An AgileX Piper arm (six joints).
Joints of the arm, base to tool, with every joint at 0 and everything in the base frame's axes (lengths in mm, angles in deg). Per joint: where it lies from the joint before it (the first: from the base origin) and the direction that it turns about. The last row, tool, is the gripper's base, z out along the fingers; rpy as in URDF.
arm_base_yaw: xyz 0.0 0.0 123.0 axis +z
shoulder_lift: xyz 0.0 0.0 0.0 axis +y
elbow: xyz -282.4 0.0 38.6 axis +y
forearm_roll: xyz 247.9 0.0 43.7 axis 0.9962 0 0.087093
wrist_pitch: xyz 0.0 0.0 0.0 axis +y
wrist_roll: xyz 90.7 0.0 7.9 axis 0.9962 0 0.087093
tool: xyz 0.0 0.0 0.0 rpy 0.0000 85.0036 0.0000
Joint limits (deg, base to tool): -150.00..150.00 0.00..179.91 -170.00..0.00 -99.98..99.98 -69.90..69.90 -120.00..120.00
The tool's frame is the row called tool.
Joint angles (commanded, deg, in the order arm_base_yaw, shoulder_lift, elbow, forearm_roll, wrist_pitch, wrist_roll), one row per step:
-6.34 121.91 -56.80 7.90 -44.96 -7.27
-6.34 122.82 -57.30 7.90 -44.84 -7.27
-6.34 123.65 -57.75 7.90 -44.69 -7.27
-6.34 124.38 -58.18 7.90 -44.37 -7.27
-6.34 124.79 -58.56 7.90 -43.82 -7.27
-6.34 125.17 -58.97 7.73 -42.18 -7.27
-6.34 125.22 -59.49 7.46 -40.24 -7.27
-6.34 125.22 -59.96 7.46 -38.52 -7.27
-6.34 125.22 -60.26 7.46 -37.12 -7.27
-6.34 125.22 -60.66 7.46 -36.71 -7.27
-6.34 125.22 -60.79 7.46 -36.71 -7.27
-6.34 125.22 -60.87 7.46 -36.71 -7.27
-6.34 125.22 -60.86 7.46 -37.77 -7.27
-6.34 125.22 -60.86 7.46 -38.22 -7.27
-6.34 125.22 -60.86 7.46 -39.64 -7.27
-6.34 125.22 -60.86 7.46 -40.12 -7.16
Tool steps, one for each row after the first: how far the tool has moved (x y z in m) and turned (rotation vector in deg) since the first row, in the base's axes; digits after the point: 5 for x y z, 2 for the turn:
0.00175 -0.00018 -0.00475 0.07 0.52 0.01
0.00324 -0.00032 -0.00921 0.15 1.05 0.02
0.00457 -0.00042 -0.01330 0.26 1.66 0.04
0.00571 -0.00046 -0.01563 0.38 2.22 0.08
0.00649 -0.00010 -0.01925 0.67 3.79 0.33
0.00770 0.00036 -0.02044 0.91 5.23 0.69
0.00873 0.00052 -0.02111 1.25 6.43 0.81
0.00918 0.00070 -0.02197 1.53 7.50 0.90
0.01061 0.00061 -0.02097 1.57 7.50 0.93
0.01116 0.00055 -0.02045 1.55 7.37 0.93
0.01149 0.00051 -0.02013 1.55 7.29 0.93
0.01205 0.00027 -0.01862 1.31 6.27 0.86
0.01230 0.00017 -0.01795 1.21 5.83 0.83
0.01304 -0.00014 -0.01585 0.89 4.45 0.74
0.01328 -0.00024 -0.01513 0.88 3.96 0.67

